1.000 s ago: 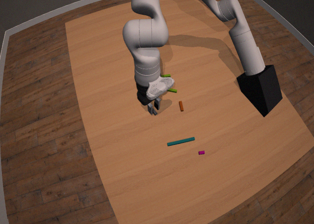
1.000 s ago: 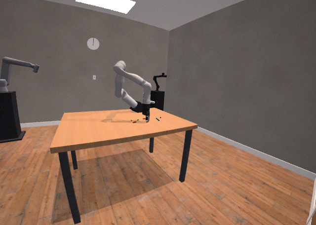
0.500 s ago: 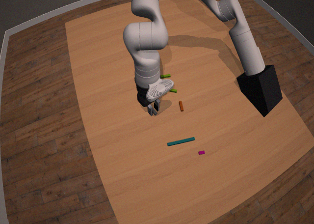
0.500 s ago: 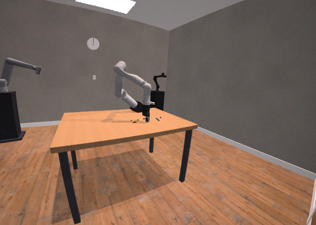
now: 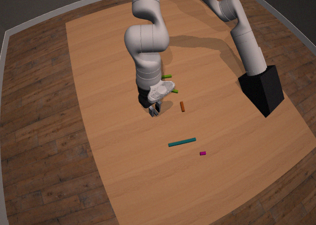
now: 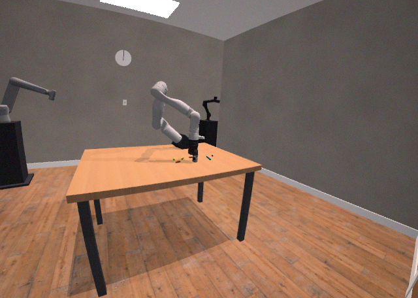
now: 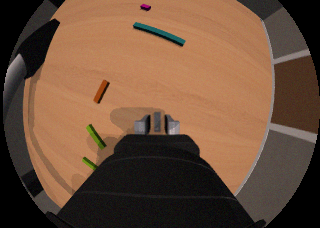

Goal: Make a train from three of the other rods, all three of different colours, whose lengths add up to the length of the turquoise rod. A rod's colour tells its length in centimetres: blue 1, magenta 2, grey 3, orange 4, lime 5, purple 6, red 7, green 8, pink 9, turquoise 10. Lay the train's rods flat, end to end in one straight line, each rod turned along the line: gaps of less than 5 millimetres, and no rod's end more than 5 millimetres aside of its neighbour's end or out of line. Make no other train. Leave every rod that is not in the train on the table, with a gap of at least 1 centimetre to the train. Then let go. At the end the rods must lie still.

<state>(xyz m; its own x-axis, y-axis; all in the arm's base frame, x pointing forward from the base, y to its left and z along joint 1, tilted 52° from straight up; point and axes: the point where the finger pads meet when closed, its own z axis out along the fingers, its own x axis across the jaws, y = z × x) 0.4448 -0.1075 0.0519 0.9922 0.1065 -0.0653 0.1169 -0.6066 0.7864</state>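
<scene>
Now: hand 10 mm above the grey rod. From my hand the other things lie so: turquoise rod 150 mm to the left, 20 mm behind, 10 mm below; then magenta rod 230 mm to the left, 60 mm behind, 10 mm below.
</scene>
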